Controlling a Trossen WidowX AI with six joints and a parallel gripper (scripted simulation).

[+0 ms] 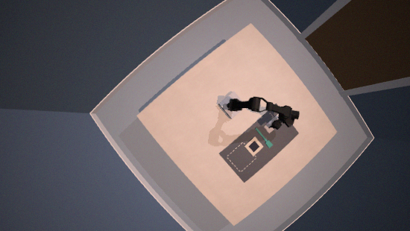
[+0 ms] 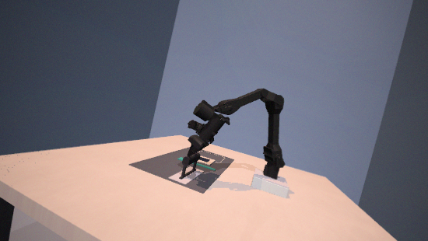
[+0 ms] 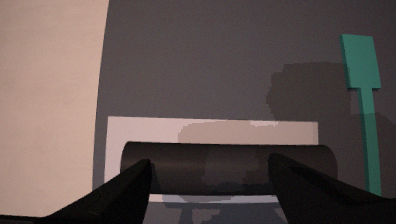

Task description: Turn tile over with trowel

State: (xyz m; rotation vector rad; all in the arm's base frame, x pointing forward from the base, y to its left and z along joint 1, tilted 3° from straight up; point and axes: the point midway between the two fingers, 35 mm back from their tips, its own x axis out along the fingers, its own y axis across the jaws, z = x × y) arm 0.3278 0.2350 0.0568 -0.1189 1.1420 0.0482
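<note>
My gripper tip is 170 mm to the left of the trowel, 90 mm above it and 50 mm short of it. Also, from my gripper tip: mat: 220 mm to the right, 110 mm below, 60 mm ahead; cream tile: 280 mm to the right, 90 mm below, 40 mm ahead.
</note>
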